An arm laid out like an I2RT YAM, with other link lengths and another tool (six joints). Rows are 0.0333 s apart.
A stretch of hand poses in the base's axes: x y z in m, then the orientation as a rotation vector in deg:
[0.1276 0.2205 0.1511 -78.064 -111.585 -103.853]
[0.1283 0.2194 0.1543 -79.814 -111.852 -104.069]
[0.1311 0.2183 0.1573 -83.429 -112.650 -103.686]
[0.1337 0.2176 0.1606 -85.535 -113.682 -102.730]
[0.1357 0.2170 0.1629 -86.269 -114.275 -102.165]
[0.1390 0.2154 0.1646 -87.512 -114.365 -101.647]
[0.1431 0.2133 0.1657 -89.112 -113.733 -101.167]
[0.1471 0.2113 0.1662 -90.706 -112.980 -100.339]
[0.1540 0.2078 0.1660 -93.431 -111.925 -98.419]
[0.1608 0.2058 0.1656 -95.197 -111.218 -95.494]
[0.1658 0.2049 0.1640 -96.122 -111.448 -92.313]
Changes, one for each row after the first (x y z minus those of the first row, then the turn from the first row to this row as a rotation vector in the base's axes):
[0.0007 -0.0011 0.0032 -0.582 -0.062 -1.323]
[0.0035 -0.0022 0.0062 -2.104 0.209 -3.747]
[0.0061 -0.0029 0.0095 -3.503 0.565 -4.922]
[0.0081 -0.0035 0.0118 -4.188 0.729 -5.263]
[0.0114 -0.0051 0.0135 -4.662 1.128 -5.946]
[0.0155 -0.0072 0.0146 -4.745 1.855 -6.851]
[0.0195 -0.0092 0.0151 -4.818 2.859 -7.627]
[0.0264 -0.0127 0.0149 -5.214 4.773 -8.819]
[0.0332 -0.0147 0.0145 -5.805 7.123 -9.032]
[0.0382 -0.0156 0.0129 -6.875 9.149 -8.632]

